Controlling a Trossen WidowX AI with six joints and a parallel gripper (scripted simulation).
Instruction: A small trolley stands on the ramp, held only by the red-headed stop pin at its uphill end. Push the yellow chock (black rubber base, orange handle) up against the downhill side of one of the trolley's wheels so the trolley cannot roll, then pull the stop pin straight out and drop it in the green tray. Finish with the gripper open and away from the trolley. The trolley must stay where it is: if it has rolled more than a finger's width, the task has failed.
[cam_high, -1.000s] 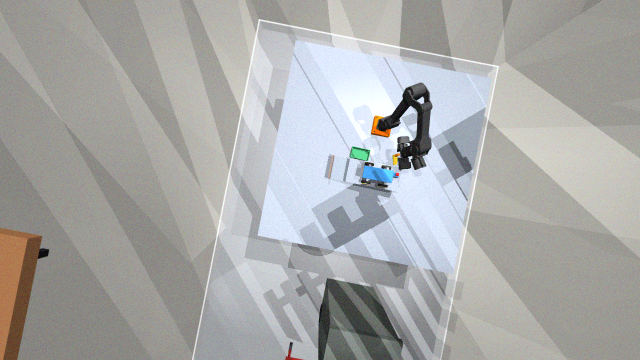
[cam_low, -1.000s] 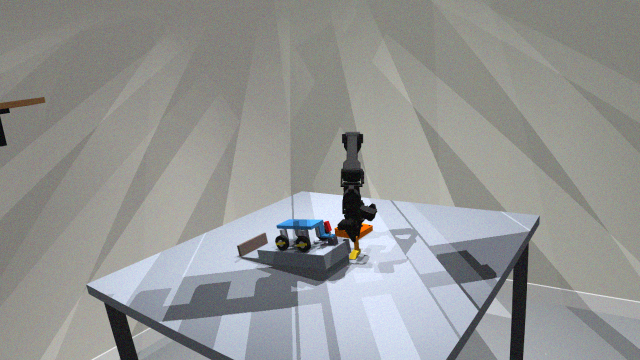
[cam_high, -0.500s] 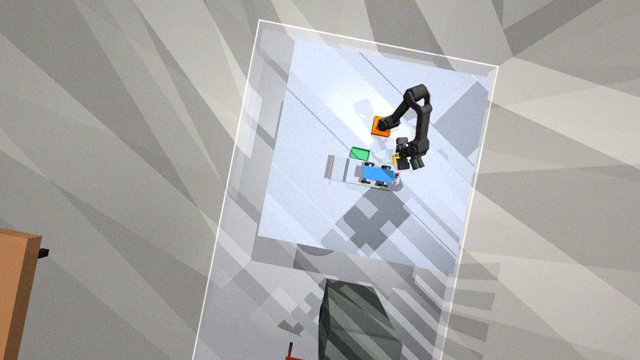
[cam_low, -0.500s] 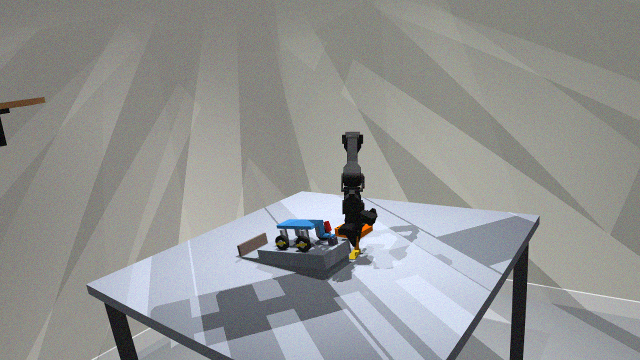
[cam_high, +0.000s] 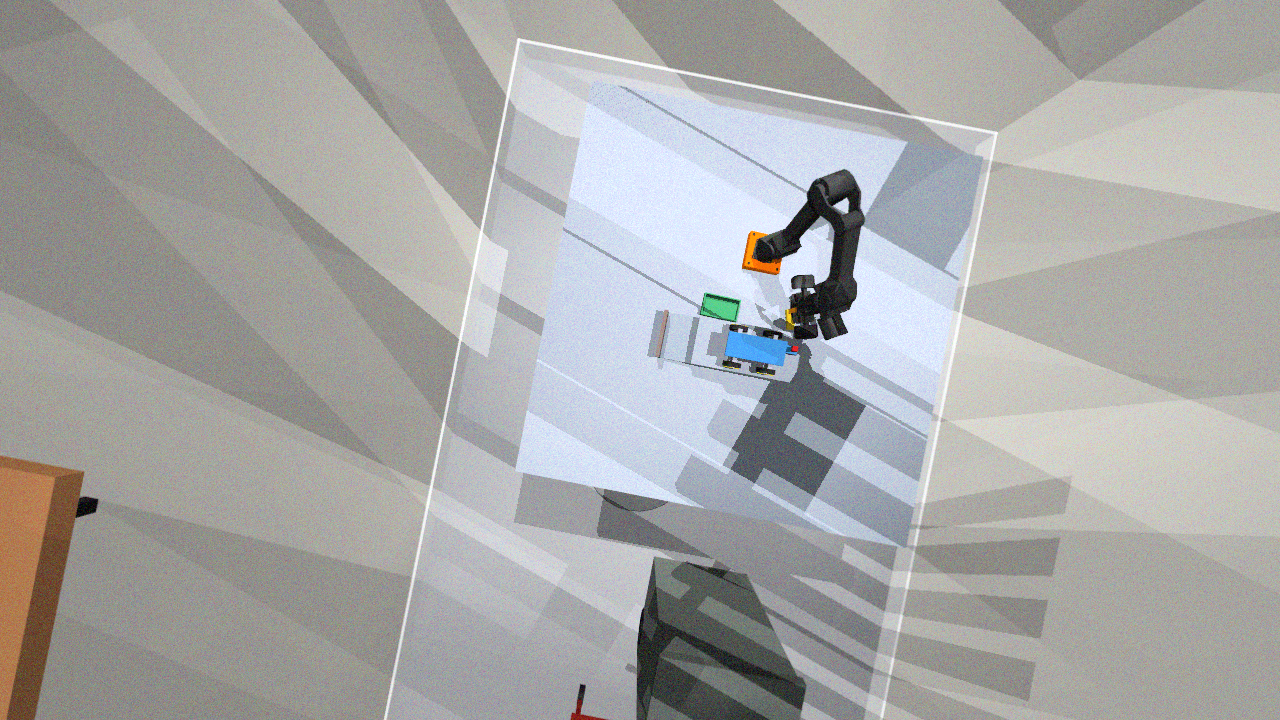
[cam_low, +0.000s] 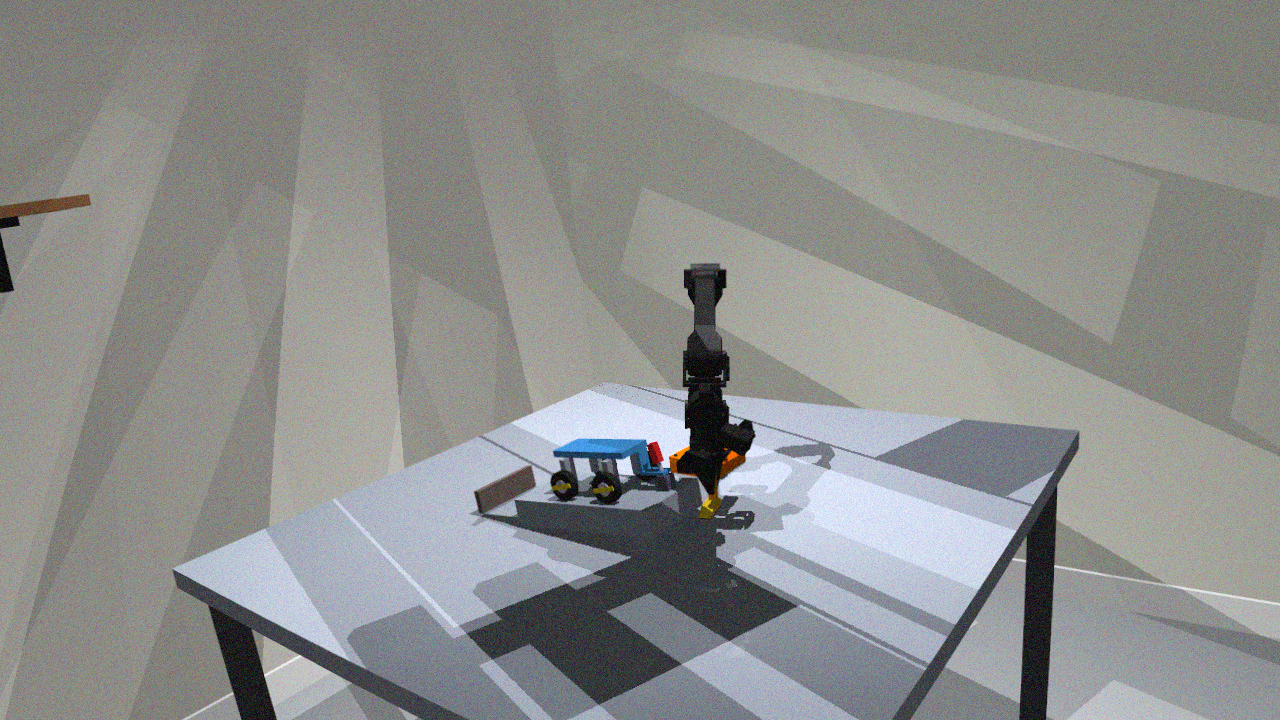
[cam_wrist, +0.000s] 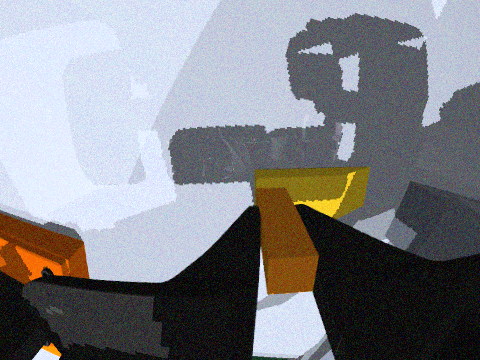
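Right now my gripper tip is 13 cm short of the red-headed stop pin, 1 cm to the left of it and 10 cm below it. From my gripper tip the other things lie so: yellow chock 2 cm ahead, 1 cm to the left, 1 cm below; then grey ramp 16 cm ahead, 12 cm to the right, 2 cm above; then blue trolley 16 cm ahead, 11 cm to the right, 8 cm above.
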